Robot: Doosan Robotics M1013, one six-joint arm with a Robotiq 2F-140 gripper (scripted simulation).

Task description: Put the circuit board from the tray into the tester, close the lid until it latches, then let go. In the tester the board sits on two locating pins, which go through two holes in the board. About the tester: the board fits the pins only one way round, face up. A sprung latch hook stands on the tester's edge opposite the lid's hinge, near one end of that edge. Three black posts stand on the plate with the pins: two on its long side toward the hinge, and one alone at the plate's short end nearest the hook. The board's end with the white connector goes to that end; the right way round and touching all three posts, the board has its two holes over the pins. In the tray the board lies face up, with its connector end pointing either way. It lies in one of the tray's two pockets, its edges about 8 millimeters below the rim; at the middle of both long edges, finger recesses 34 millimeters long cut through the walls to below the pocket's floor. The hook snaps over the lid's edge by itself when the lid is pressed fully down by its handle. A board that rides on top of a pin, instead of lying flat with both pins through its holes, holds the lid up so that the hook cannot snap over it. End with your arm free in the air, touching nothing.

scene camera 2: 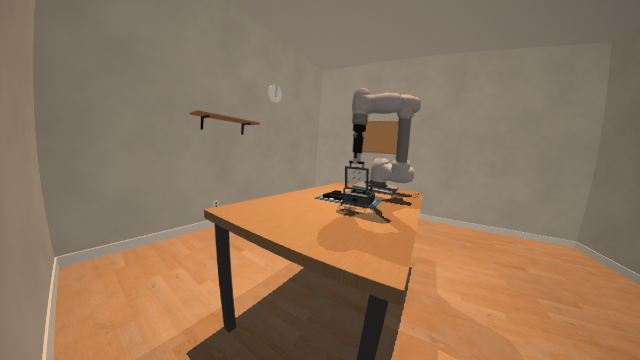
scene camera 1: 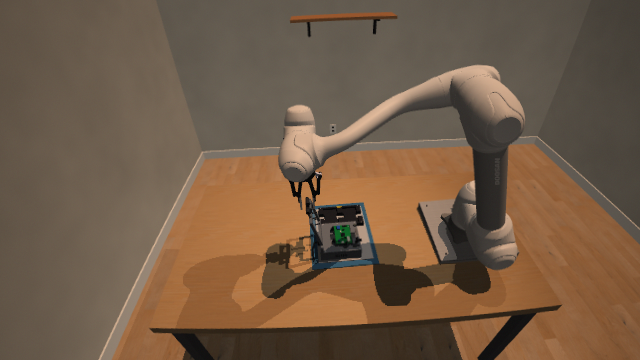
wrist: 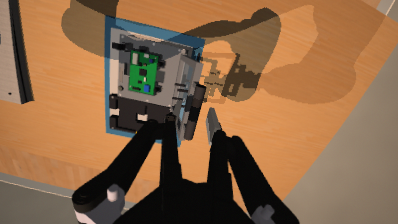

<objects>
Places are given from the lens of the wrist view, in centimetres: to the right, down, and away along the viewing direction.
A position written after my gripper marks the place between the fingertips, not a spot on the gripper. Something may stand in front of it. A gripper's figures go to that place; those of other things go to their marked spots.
my gripper (wrist: pixel 194 111): -1, 0, 23
green circuit board (wrist: pixel 143 67): -15, -12, 37
clear lid (wrist: pixel 191 94): -1, -3, 24
The marked spots on the clear lid and the green circuit board are 22 cm apart.
</objects>
